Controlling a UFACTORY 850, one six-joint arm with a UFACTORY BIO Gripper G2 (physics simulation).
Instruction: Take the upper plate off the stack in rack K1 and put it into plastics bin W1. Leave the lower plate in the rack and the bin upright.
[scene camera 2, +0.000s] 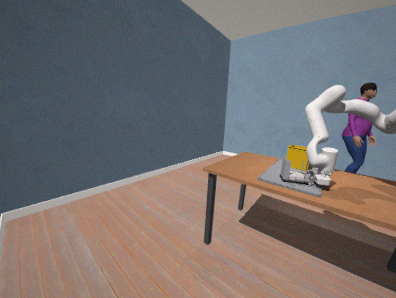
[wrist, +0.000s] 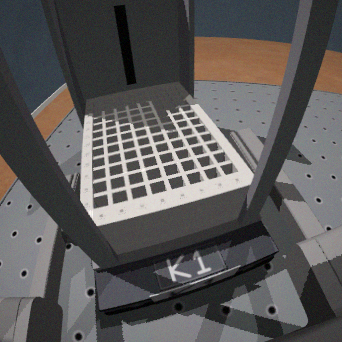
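Note:
The upper plate (wrist: 170, 201), white with a grid of square wells, lies level on the stack in rack K1 (wrist: 132, 292). The lower plate cannot be told apart in the shaded front of the stack. My gripper (wrist: 177, 237) (scene camera 2: 306, 177) is shut on the upper plate, with one long dark finger against each side near its front corners. The plate sits down at the rack, behind the K1 label. Plastics bin W1, taken to be the yellow bin (scene camera 2: 297, 157), stands upright behind the rack area in the scene view; its label is not readable.
A tall grey panel (wrist: 92, 45) with a black slot stands right behind the plate. The rack stands on a grey perforated board (wrist: 225, 100) (scene camera 2: 270, 176) on the wooden table (scene camera 2: 235, 165). A person (scene camera 2: 359, 125) in a purple top stands beyond the table, behind the arm.

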